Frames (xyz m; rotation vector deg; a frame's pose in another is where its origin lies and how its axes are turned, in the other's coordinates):
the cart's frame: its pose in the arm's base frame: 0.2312 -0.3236 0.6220 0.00 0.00 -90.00
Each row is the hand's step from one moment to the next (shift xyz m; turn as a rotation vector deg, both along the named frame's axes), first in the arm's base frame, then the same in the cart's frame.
Working: the arm's base frame: its pose in the cart's frame: -0.3236 -0.2312 -0.6220 0.00 0.00 90.00

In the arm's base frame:
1: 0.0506 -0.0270 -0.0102 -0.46 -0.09 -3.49
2: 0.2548 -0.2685 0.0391 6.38 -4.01 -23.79
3: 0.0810 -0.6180 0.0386 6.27 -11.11 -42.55
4: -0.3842 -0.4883 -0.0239 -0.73 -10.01 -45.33
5: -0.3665 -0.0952 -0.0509 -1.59 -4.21 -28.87
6: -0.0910 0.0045 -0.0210 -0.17 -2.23 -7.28
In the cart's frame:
1: 0.0270 0.0506 -0.0102 0.09 -0.46 -3.49
2: 0.2685 0.2548 0.0391 4.01 6.38 -23.79
3: 0.6180 0.0810 0.0386 11.11 6.27 -42.55
4: 0.4883 -0.3842 -0.0239 10.01 -0.73 -45.33
5: 0.0952 -0.3665 -0.0509 4.21 -1.59 -28.87
6: -0.0045 -0.0910 -0.0210 2.23 -0.17 -7.28

